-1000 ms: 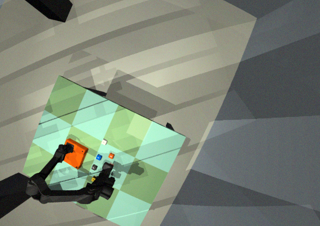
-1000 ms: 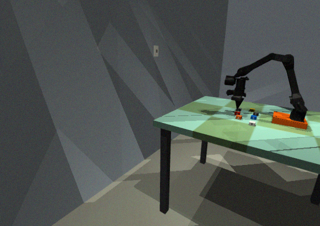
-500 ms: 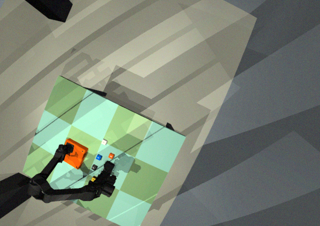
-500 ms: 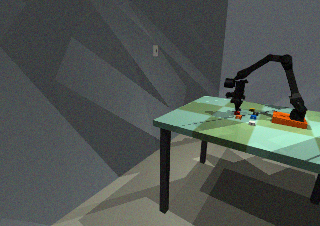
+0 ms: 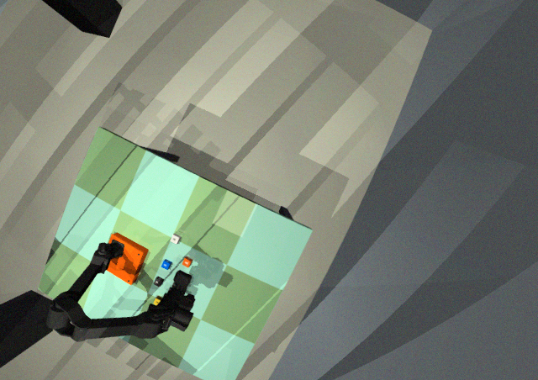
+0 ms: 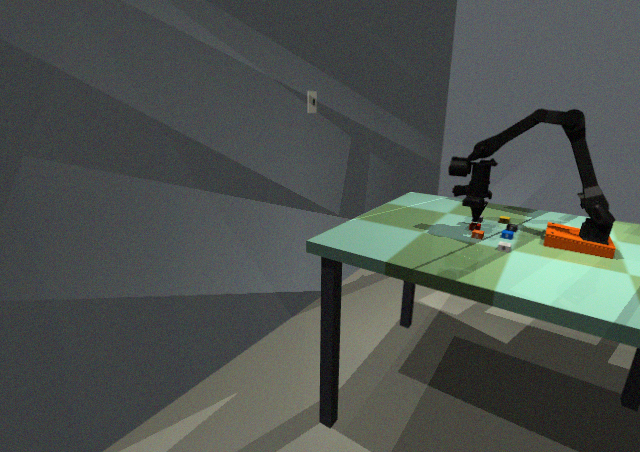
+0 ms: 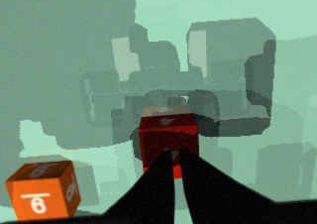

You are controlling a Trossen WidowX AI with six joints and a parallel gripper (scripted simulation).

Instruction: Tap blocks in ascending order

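My gripper tip is 2 cm above the red block. Also, from my gripper tip: blue block 11 cm behind, 4 cm to the left, 2 cm below; then grey block 11 cm to the right, 2 cm below; then orange block 9 cm to the left, 2 cm below, 2 cm behind.
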